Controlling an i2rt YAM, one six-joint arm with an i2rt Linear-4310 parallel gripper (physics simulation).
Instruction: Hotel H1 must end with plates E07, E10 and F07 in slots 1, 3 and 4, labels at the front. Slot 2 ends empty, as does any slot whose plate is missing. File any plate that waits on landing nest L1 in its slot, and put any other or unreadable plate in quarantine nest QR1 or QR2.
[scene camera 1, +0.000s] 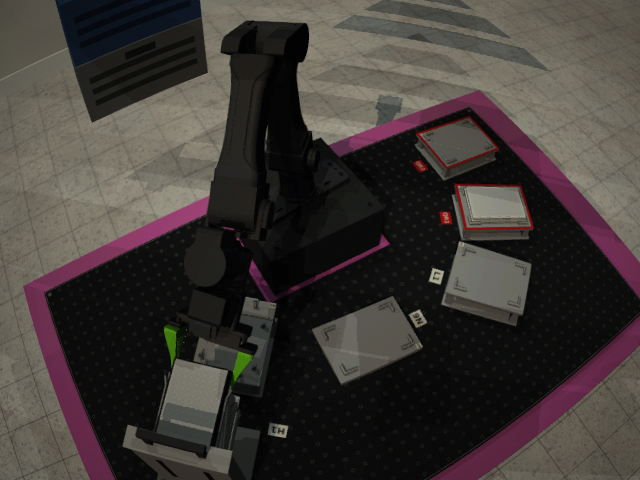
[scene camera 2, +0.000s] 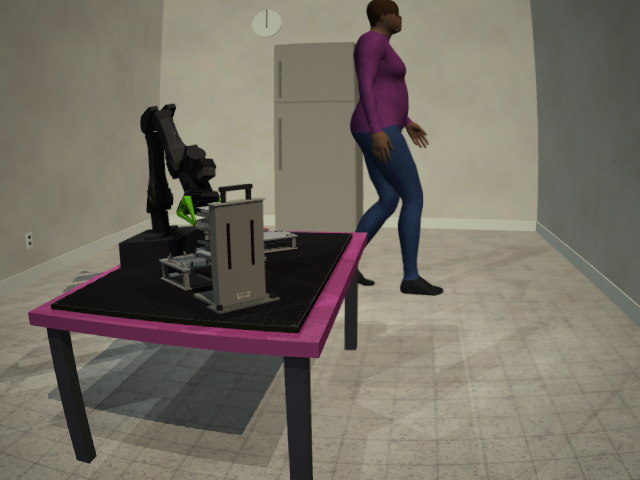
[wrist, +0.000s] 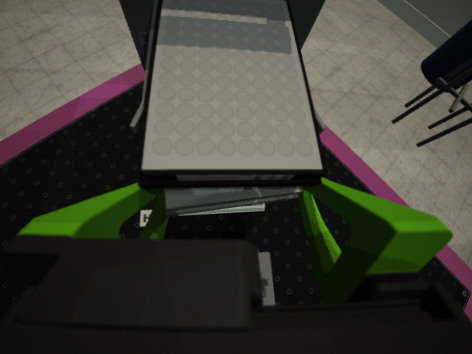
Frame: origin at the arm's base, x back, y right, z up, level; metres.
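Seen in the pictures: gripper, fingertip midpoint: (scene camera 1: 201, 383) (wrist: 235, 177); arm's base at its link origin: (scene camera 1: 297, 193) (scene camera 2: 161, 233).
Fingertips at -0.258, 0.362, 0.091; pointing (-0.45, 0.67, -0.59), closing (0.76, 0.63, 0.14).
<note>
Offsets run from my fingertips to a thing's top centre, as dx, dy, dz. "spot": to the spot under its first point.
My gripper (scene camera 1: 206, 364) (scene camera 2: 186, 209) (wrist: 235, 177) has green fingers and is shut on the near end of a grey well plate @(-0.037, +0.032, +0.047) (scene camera 1: 190, 392) (wrist: 228, 110). The plate lies level in the top of hotel H1 (scene camera 1: 175, 457) (scene camera 2: 237, 248), and its near part sticks out toward me. A label strip @(spot: +0.005, -0.014, +0.044) (wrist: 236, 177) runs along the plate's near edge; I cannot read it. Below it, another plate edge @(spot: +0.003, -0.023, +0.017) (wrist: 217, 201) shows in a lower slot. Landing nest L1 @(-0.091, -0.557, -0.128) (scene camera 1: 488, 281) is bare. One red-rimmed quarantine nest @(+0.209, -0.776, -0.138) (scene camera 1: 457, 144) is bare; the other @(spot: -0.005, -0.673, -0.179) (scene camera 1: 493, 232) holds a plate @(+0.028, -0.702, -0.130) (scene camera 1: 493, 204).
A flat grey pad @(spot: -0.026, -0.304, -0.172) (scene camera 1: 367, 338) marked N6 lies mid-table. A grey fixture @(+0.094, -0.105, -0.108) (scene camera 1: 261, 330) stands beside the hotel under my wrist. The arm's black base (scene camera 1: 320, 222) is behind. A person (scene camera 2: 388, 144) walks near the table's far corner, by a fridge (scene camera 2: 315, 134). A chair (wrist: 446, 76) stands off the table.
</note>
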